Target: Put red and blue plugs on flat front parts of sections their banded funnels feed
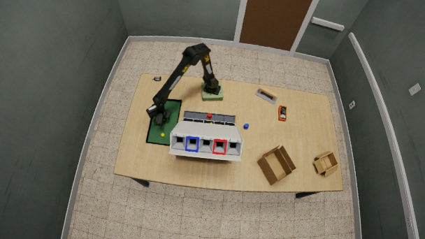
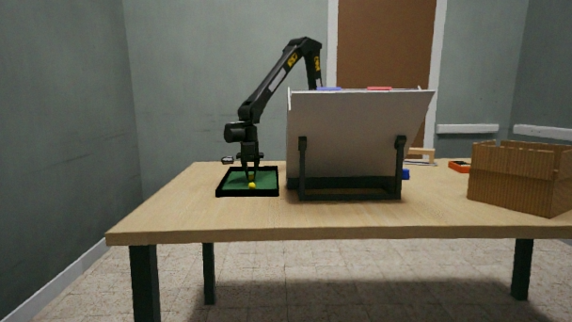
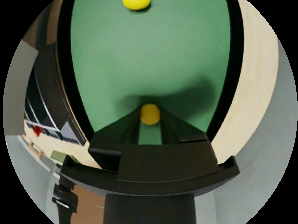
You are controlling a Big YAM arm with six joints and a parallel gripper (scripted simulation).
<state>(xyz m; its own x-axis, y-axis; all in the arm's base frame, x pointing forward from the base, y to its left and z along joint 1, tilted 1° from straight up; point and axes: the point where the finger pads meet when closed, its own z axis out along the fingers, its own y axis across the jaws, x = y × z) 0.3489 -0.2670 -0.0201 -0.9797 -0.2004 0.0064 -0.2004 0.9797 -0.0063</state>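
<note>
The green marble tray lies 1 cm below my hand and 1 cm ahead of it. Also, from my hand: cardboard box (86 cm to the left, 13 cm ahead, 5 cm above); then dark object (33 cm behind, 22 cm to the right); then white cover (35 cm to the left, 19 cm above, 6 cm ahead).
</note>
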